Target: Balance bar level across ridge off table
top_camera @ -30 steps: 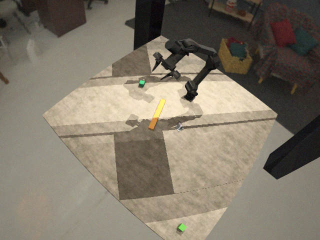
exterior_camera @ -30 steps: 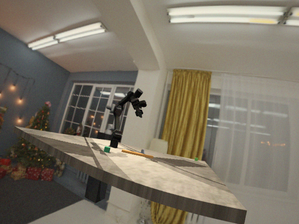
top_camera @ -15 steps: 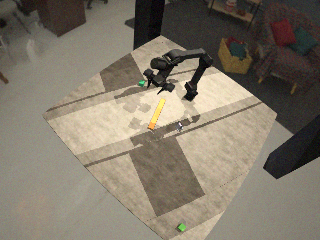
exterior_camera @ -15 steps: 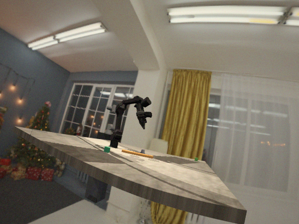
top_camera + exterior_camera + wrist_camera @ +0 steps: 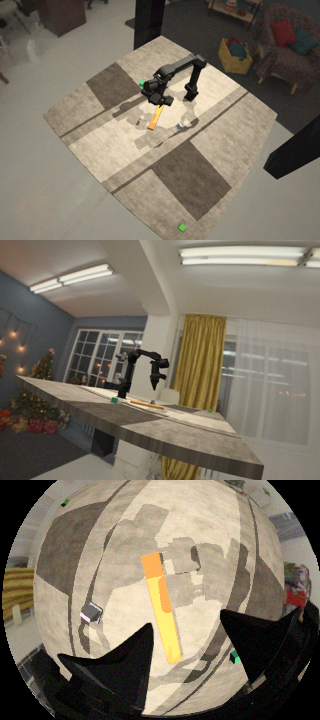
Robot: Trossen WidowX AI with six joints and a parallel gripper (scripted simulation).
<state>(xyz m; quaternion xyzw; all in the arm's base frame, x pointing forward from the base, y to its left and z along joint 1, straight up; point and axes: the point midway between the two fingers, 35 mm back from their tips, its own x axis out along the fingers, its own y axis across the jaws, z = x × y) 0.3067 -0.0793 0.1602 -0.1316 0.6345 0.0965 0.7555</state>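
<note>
My gripper tip is now 40 mm past the bar, 10 mm to the right of it and 120 mm above it.
</note>
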